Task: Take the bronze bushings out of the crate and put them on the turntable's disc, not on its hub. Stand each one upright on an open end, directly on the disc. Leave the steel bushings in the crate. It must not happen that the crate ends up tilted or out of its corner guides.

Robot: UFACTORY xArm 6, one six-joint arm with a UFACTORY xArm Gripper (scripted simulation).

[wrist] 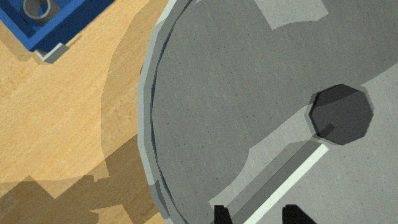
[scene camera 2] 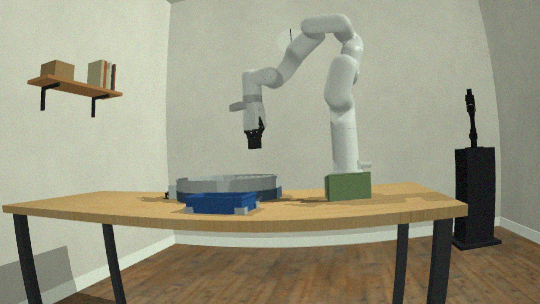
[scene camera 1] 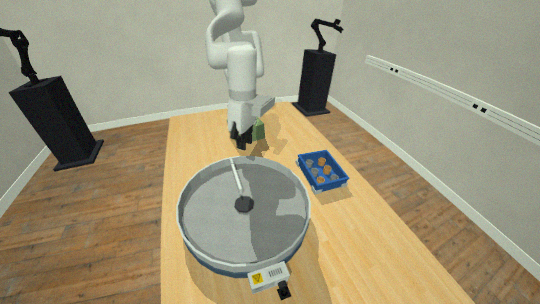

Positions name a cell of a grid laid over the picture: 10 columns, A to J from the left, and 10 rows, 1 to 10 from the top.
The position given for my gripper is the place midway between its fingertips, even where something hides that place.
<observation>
I see my gripper (scene camera 1: E5), a blue crate (scene camera 2: D7) and a grey disc (scene camera 1: E8).
The blue crate shows as well in scene camera 1 (scene camera 1: G6). My gripper shows as well in scene camera 2 (scene camera 2: E5). The grey disc is seen too in the wrist view (wrist: F5).
</observation>
